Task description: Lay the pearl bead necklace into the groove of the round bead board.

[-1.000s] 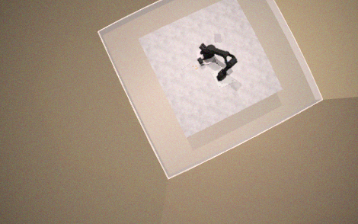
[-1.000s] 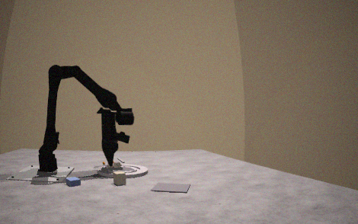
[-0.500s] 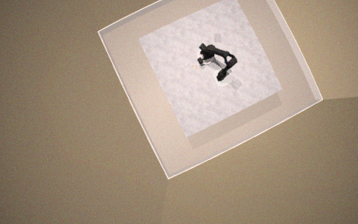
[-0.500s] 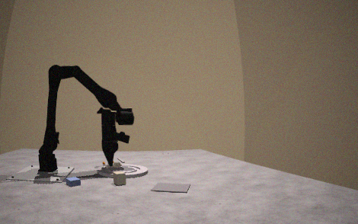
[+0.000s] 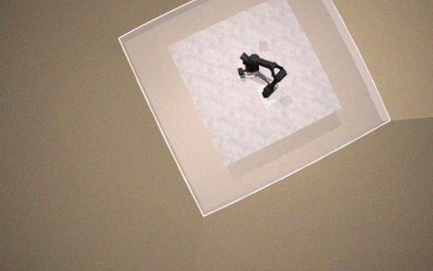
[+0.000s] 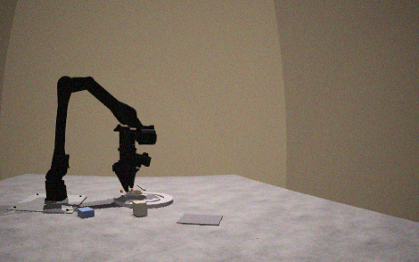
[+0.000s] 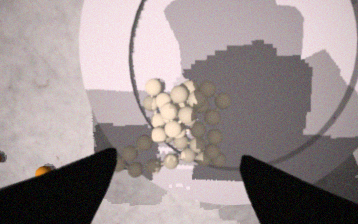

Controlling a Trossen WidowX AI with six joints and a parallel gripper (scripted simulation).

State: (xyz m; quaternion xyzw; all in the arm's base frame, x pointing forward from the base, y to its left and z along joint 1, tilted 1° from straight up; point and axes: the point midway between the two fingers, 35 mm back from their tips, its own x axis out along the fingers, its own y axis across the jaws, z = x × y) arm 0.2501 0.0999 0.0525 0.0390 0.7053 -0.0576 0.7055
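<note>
Now: the round bead board 5 cm to the right of my gripper tip, 5 cm ahead of it and 2 cm below it. Also, from my gripper tip: flat grey plate: 27 cm to the right, 20 cm ahead, 3 cm below; cream cube: 21 cm to the right, 5 cm ahead, 1 cm below; blue block: 25 cm to the right, 10 cm behind, 2 cm below.
</note>
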